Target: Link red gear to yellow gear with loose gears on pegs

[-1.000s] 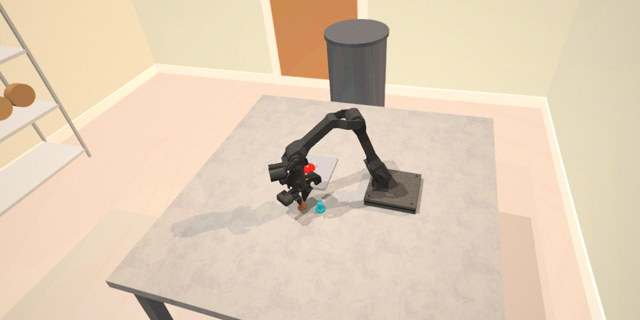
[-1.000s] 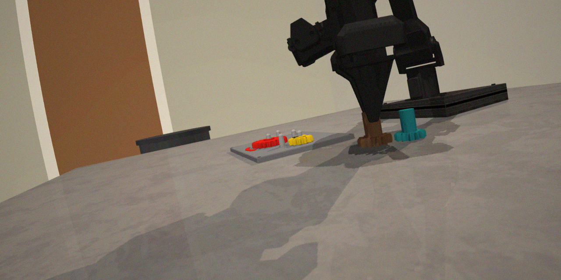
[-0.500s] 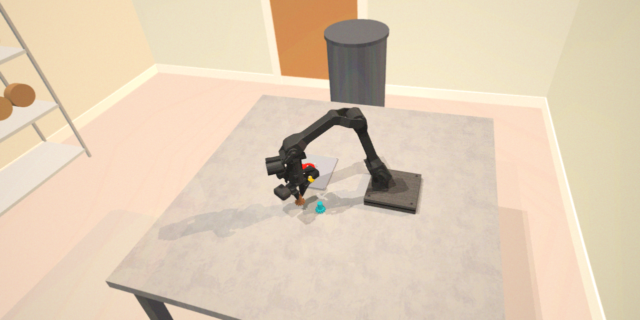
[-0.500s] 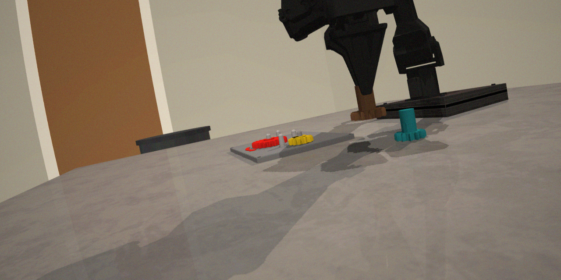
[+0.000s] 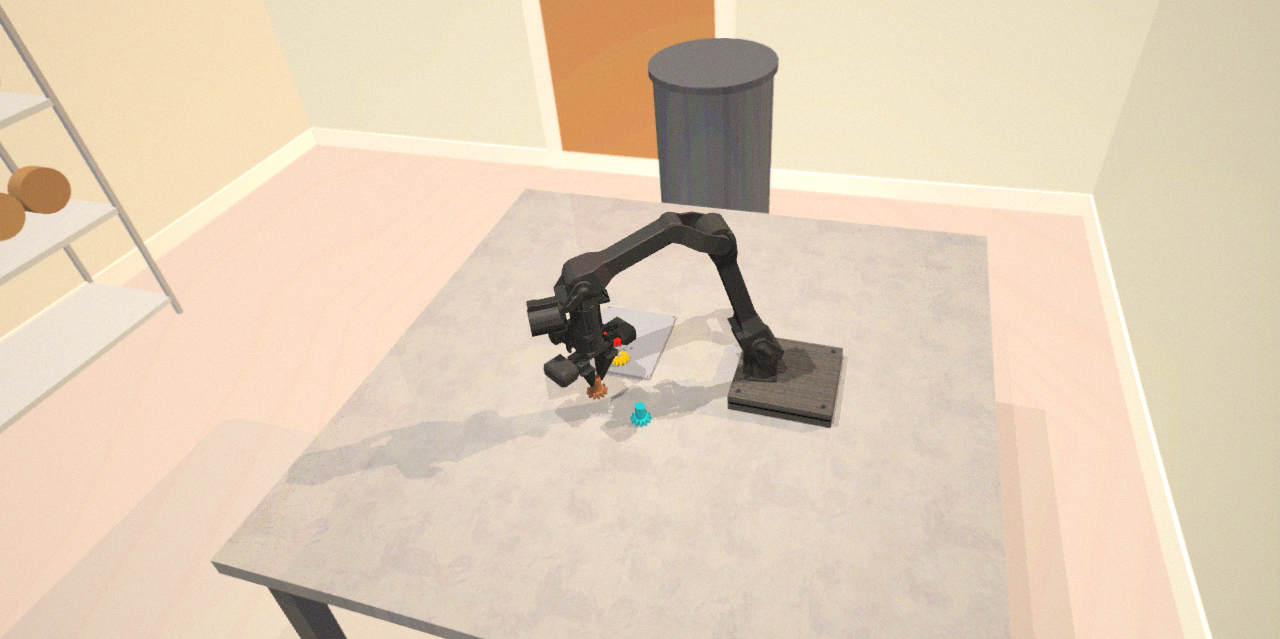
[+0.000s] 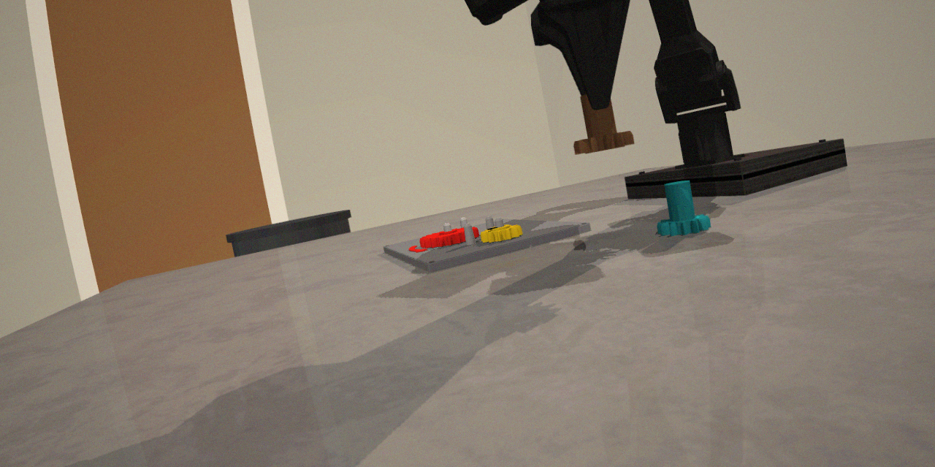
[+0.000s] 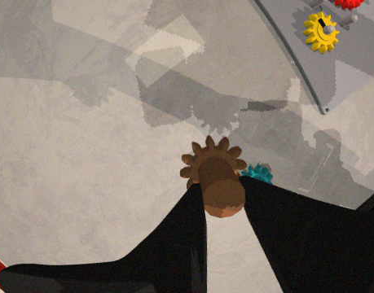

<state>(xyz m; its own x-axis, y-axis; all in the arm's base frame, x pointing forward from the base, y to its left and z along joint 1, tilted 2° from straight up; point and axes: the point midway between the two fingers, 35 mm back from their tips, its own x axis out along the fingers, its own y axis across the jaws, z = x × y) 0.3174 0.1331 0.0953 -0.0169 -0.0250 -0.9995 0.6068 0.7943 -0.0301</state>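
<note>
The yellow gear is 10 mm behind my gripper tip, 170 mm to the right of it and 90 mm below it. Round my gripper tip: teal gear (80 mm behind, 10 mm to the right, 90 mm below); then brown gear (10 mm below); then red gear (10 mm ahead, 240 mm to the right, 90 mm below).
</note>
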